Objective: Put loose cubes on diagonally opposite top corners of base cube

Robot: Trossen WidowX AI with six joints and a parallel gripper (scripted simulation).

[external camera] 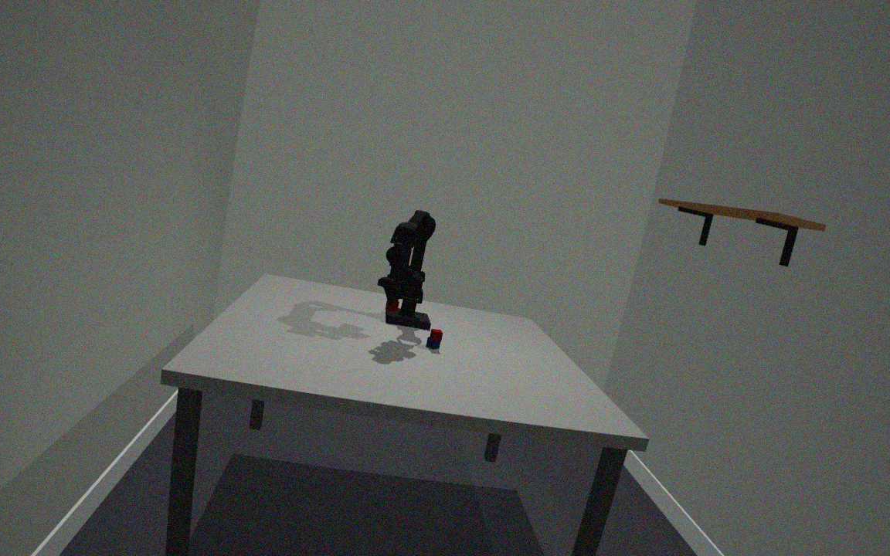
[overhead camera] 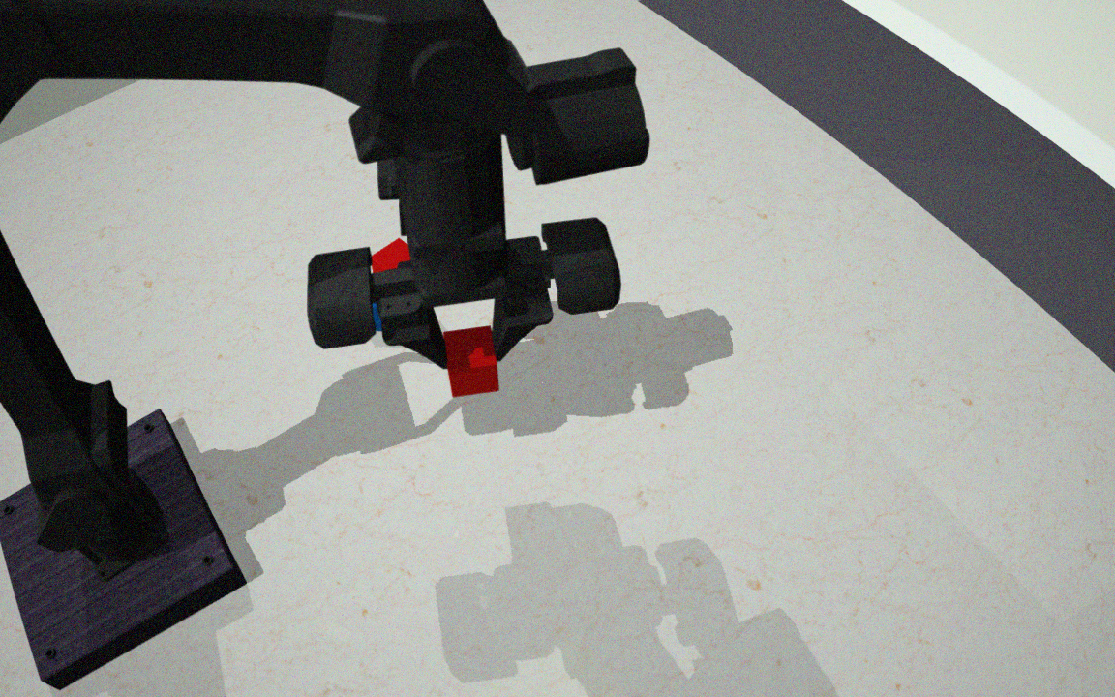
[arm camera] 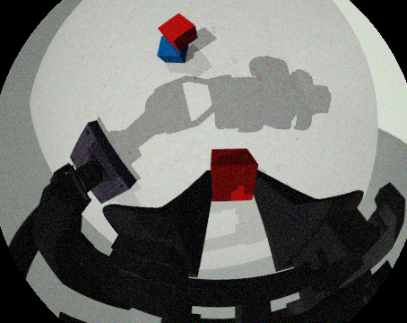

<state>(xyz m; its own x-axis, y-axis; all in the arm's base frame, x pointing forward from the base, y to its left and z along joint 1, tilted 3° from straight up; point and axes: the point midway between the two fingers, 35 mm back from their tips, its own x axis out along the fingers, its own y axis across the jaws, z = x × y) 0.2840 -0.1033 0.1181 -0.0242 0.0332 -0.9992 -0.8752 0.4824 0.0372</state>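
Now: gripper tip 170 mm to the right of the blue base cube, 110 mm above it and 10 mm short of it.
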